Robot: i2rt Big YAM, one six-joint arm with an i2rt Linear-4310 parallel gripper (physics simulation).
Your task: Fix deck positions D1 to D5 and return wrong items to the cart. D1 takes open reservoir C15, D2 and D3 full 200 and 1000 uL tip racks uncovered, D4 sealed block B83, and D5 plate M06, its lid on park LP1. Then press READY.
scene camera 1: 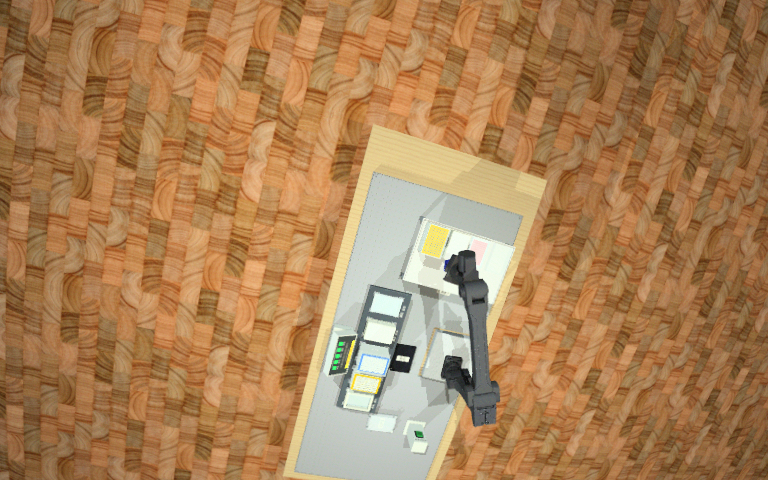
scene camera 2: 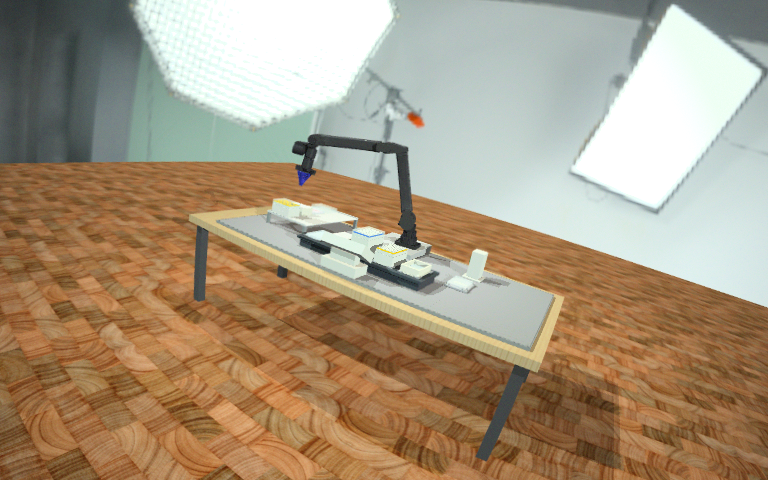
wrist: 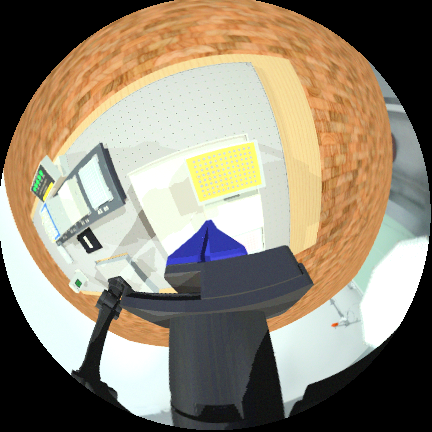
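Where they show: gripper, between the fingertips: (scene camera 1: pixel 446 260) (scene camera 2: pixel 300 185) (wrist: pixel 209 223); arm's base, origin of its link: (scene camera 1: pixel 451 366) (scene camera 2: pixel 407 245) (wrist: pixel 119 282).
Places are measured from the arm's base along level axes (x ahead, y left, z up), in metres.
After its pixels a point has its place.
Observation:
My gripper (scene camera 1: pixel 447 264) @(y -0.566, x 0.224, z 0.195 m) (scene camera 2: pixel 301 182) @(y -0.566, x 0.224, z 0.195 m) (wrist: pixel 209 223) @(y -0.566, x 0.224, z 0.195 m) is shut and empty, its blue fingertips together, high above the white cart (scene camera 1: pixel 416 272) @(y -0.459, x 0.285, z 0.031 m) (wrist: pixel 152 202) @(y -0.439, x 0.247, z 0.031 m). A yellow tip rack (scene camera 1: pixel 435 240) @(y -0.623, x 0.254, z 0.102 m) (scene camera 2: pixel 286 206) @(y -0.580, x 0.299, z 0.085 m) (wrist: pixel 225 172) @(y -0.615, x 0.250, z 0.102 m) stands on the cart, beyond the fingertips in the wrist view. A pink-topped item (scene camera 1: pixel 479 250) @(y -0.604, x 0.031, z 0.048 m) is also on the cart. The dark deck (scene camera 1: pixel 406 300) @(y -0.320, x 0.299, z 0.018 m) (wrist: pixel 117 187) @(y -0.355, x 0.329, z 0.011 m) bears a pale plate (scene camera 1: pixel 387 304) @(y -0.295, x 0.384, z 0.033 m) at one end, then a white block (scene camera 1: pixel 380 331) @(y -0.176, x 0.396, z 0.060 m), a blue-rimmed rack (scene camera 1: pixel 373 363) @(y -0.053, x 0.410, z 0.122 m) (scene camera 2: pixel 368 234) @(y -0.015, x 0.467, z 0.120 m), a yellow-rimmed rack (scene camera 1: pixel 365 383) @(y 0.076, x 0.420, z 0.083 m) (scene camera 2: pixel 390 253) @(y 0.102, x 0.480, z 0.076 m) and a pale open reservoir (scene camera 1: pixel 357 402) @(y 0.221, x 0.431, z 0.031 m) (scene camera 2: pixel 416 267) @(y 0.200, x 0.409, z 0.031 m).
A panel with green lights (scene camera 1: pixel 338 354) @(y -0.062, x 0.563, z 0.096 m) (wrist: pixel 40 183) @(y -0.062, x 0.549, z 0.088 m) stands beside the deck. A black pad (scene camera 1: pixel 403 358) @(y -0.008, x 0.242, z -0.021 m) (wrist: pixel 90 241) @(y -0.032, x 0.238, z -0.020 m) lies on its other side. A clear lid-like piece (scene camera 1: pixel 381 422) @(y 0.362, x 0.283, z -0.011 m) (scene camera 2: pixel 460 283) @(y 0.377, x 0.301, z -0.011 m) lies past the reservoir end, near an upright device (scene camera 1: pixel 419 446) @(y 0.391, x 0.100, z 0.101 m) (scene camera 2: pixel 477 264) @(y 0.403, x 0.135, z 0.048 m). A shallow tray (scene camera 1: pixel 437 362) @(y -0.014, x 0.074, z -0.006 m) adjoins the arm base.

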